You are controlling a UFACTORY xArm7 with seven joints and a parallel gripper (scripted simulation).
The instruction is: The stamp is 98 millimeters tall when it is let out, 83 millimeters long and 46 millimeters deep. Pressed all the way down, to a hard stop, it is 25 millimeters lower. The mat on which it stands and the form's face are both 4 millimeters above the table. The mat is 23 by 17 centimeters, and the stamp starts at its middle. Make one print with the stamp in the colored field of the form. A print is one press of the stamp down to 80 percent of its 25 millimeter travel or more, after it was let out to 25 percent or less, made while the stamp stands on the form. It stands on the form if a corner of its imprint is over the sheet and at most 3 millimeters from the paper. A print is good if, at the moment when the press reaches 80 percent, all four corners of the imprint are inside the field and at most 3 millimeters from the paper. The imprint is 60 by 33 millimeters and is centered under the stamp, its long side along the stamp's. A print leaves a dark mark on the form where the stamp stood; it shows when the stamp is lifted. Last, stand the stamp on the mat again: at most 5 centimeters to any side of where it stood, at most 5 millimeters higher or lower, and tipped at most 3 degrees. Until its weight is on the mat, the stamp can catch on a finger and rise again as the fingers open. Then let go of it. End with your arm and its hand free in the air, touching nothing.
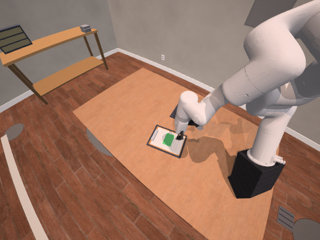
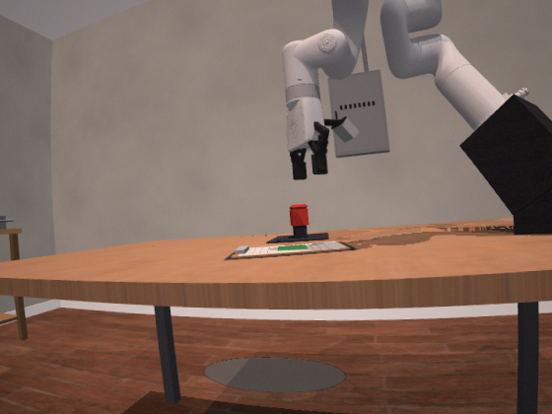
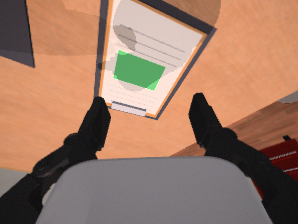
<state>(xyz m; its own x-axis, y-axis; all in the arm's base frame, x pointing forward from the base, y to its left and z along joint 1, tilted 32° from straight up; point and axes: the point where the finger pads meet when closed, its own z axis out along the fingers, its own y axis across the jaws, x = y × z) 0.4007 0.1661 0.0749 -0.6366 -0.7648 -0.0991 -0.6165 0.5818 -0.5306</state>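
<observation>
The red stamp is 28 cm to the right of my hand, 13 cm ahead of it and 11 cm below it. Also, from my hand: dark mat (28 cm to the right, 16 cm below, 13 cm ahead); form (16 cm below, 6 cm ahead, 3 cm to the left); black stamp base (28 cm to the right, 14 cm below, 13 cm ahead).
</observation>
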